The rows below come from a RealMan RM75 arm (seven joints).
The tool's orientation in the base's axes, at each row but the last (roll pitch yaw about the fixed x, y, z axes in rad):
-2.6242 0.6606 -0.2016
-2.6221 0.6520 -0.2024
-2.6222 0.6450 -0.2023
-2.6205 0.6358 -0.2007
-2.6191 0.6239 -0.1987
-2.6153 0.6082 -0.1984
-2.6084 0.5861 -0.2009
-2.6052 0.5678 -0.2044
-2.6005 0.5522 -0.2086
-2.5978 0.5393 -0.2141
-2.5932 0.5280 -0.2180
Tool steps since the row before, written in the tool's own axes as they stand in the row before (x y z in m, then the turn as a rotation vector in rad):
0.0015 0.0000 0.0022 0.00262 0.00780 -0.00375
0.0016 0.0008 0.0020 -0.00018 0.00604 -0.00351
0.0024 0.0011 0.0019 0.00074 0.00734 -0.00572
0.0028 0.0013 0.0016 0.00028 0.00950 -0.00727
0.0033 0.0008 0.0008 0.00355 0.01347 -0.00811
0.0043 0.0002 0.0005 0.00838 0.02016 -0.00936
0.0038 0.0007 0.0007 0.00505 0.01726 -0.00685
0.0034 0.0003 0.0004 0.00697 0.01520 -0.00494
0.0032 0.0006 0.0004 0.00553 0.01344 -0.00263
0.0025 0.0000 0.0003 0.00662 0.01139 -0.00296
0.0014 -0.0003 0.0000 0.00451 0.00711 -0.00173
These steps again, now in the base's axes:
0.0002 0.0011 -0.0024 -0.00006 -0.00880 -0.00208
0.0000 0.0003 -0.0027 -0.00152 -0.00682 0.00015
0.0006 -0.0001 -0.0032 -0.00049 -0.00930 0.00061
0.0010 -0.0005 -0.0033 -0.00123 -0.01185 0.00110
0.0019 -0.0007 -0.0028 -0.00010 -0.01601 -0.00183
0.0032 -0.0006 -0.0029 0.00124 -0.02283 -0.00646
0.0025 -0.0008 -0.0029 -0.00110 -0.01850 -0.00519
0.0025 -0.0006 -0.0022 0.00074 -0.01607 -0.00672
0.0023 -0.0008 -0.0022 -0.00046 -0.01306 -0.00688
0.0020 -0.0003 -0.0015 0.00147 -0.01186 -0.00628
0.0013 0.0000 -0.0006 0.00120 -0.00740 -0.00420

